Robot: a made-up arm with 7 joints.
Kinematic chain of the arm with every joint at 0, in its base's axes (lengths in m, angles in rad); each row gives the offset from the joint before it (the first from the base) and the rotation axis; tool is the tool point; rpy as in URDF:
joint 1: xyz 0 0 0 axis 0.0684 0.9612 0.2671
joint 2: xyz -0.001 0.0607 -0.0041 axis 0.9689 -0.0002 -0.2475
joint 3: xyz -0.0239 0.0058 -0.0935 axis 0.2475 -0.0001 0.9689
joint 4: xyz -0.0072 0 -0.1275 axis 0.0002 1 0
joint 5: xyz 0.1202 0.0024 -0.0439 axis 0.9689 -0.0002 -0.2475
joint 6: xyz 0.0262 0 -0.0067 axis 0.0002 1 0
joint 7: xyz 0.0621 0 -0.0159 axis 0.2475 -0.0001 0.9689
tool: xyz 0 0 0 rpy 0 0.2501 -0.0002
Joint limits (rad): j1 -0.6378..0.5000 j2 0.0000..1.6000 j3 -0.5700..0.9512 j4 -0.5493..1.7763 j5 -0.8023..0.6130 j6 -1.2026..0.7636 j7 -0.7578..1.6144
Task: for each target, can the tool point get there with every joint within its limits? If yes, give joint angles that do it. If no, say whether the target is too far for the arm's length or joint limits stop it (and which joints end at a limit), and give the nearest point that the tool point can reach.
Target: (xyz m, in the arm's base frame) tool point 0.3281 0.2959 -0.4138
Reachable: no: too far | nearest point 0.2516 0.2444 -0.3247 | short by 0.128 m
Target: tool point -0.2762 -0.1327 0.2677
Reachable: no: joint limits stop it (at a limit: joint 1, joint 2, joint 3, joint 4) | nearest point 0.0264 0.1545 0.1792 | short by 0.426 m
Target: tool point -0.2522 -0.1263 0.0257
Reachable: no: joint limits stop it (at a limit: joint 1, joint 2, joint 4, joint 6) | nearest point -0.3196 0.0027 -0.2658 | short by 0.326 m
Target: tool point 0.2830 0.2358 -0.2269
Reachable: yes | joints -0.5516 0.7071 -0.2871 0.8904 -0.4419 -0.8766 0.8339
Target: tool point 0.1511 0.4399 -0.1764
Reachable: yes | joints -0.5242 1.0989 0.2204 1.3424 -0.2238 0.3477 0.6091
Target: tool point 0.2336 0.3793 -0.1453
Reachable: yes | joints -0.4463 1.2554 -0.3249 0.6280 -0.3014 0.5379 -0.4335
